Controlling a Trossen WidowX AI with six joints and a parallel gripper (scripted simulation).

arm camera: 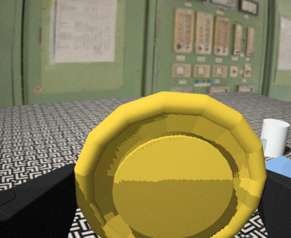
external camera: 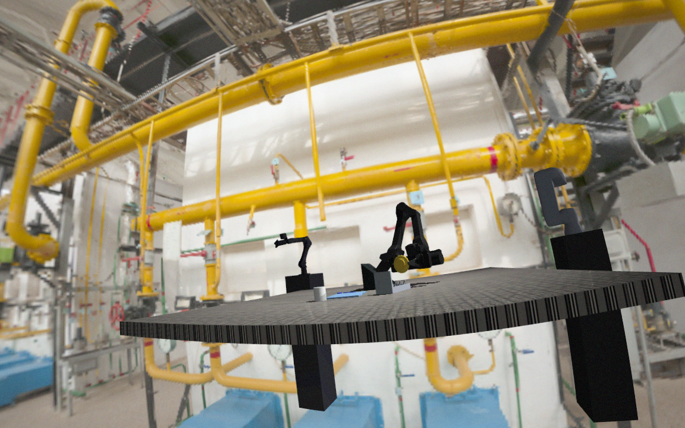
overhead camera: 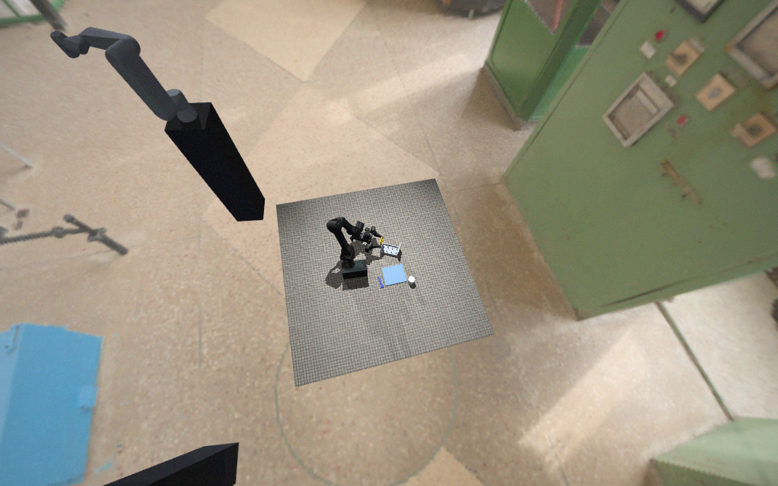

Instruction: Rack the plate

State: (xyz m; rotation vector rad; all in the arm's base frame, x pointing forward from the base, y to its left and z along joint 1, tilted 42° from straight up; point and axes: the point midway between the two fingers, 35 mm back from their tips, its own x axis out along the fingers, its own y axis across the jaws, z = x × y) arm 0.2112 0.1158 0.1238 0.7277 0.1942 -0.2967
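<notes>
Now: the grey dish rack 7 cm below my gripper tip, 6 cm ahead of it and 2 cm to the right of it. Also, from my gripper tip: white cup (27 cm to the right, 18 cm ahead, 7 cm below); then blue utensil (27 cm to the right, 9 cm below, 3 cm behind); then yellow plate (1 cm behind).
</notes>
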